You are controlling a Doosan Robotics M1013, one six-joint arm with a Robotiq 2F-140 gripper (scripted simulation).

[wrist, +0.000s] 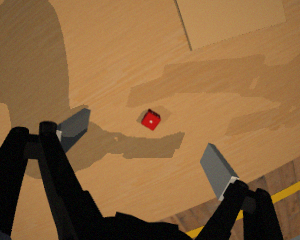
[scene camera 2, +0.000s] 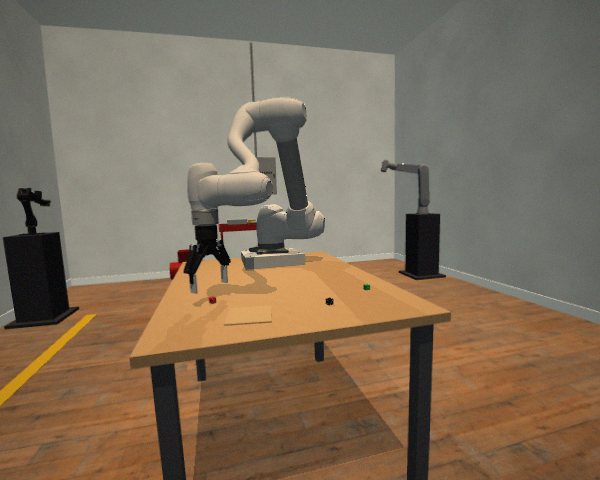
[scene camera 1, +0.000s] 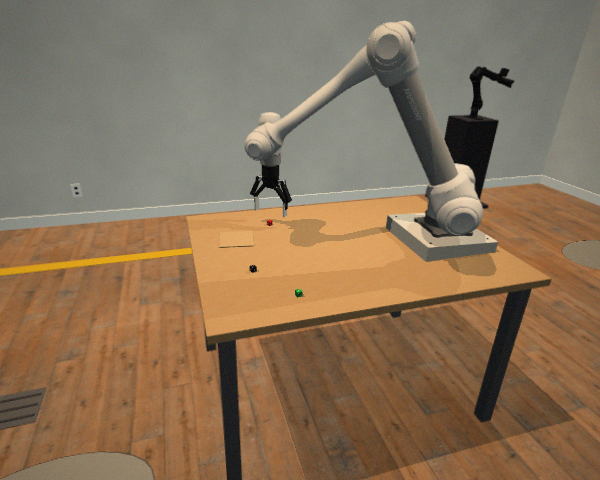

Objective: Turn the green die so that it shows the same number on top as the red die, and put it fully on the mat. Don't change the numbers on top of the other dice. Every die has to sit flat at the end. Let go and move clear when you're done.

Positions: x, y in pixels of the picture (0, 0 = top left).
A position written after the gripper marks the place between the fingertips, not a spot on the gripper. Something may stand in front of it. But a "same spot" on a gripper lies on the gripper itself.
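The gripper appears in scene camera 1, in the wrist view and in scene camera 2 point(210, 287). On the gripper, point(wrist: 70, 205) and point(scene camera 1: 275, 188) are the same spot.
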